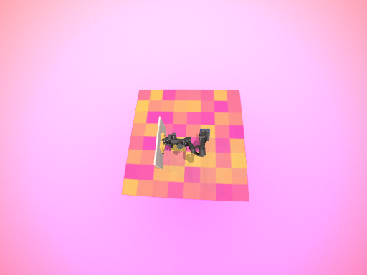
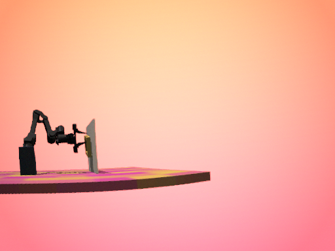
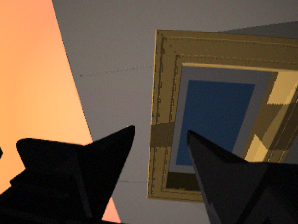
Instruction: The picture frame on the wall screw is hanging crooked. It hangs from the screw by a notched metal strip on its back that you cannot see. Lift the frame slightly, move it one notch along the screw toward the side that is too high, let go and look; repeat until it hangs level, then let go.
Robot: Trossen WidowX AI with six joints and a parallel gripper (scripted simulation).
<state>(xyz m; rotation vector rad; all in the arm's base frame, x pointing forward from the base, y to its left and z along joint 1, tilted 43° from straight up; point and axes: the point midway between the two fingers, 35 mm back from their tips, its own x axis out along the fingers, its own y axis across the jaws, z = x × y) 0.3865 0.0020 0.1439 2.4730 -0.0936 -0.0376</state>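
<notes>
The gold picture frame is 50 mm below my gripper tip, 10 mm to the left of it and 10 mm ahead of it. Also, from my gripper tip: wall panel 70 mm below, 20 mm ahead, 10 mm to the left.
</notes>
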